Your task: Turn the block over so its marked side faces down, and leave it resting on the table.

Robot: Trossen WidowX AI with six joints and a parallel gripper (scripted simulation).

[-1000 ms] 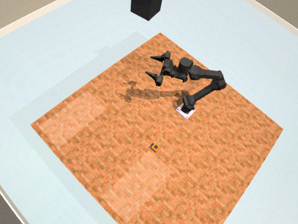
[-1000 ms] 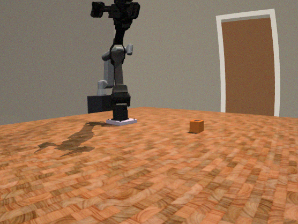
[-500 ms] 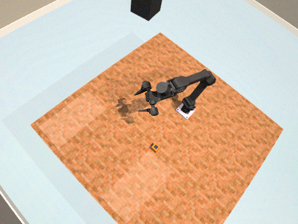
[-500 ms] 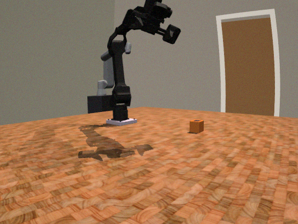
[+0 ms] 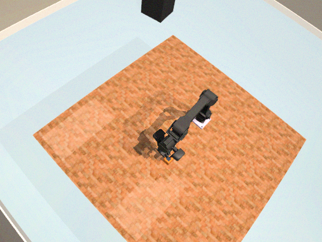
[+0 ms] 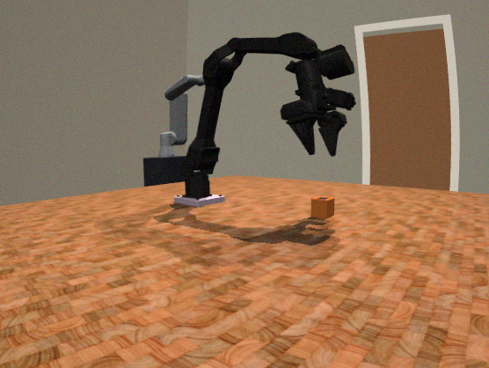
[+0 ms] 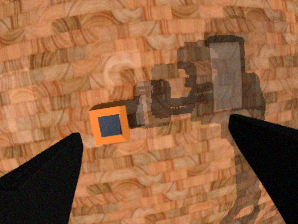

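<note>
Right now my gripper tip is 110 mm above the orange block, 40 mm to the right of it and 10 mm past it.
</note>
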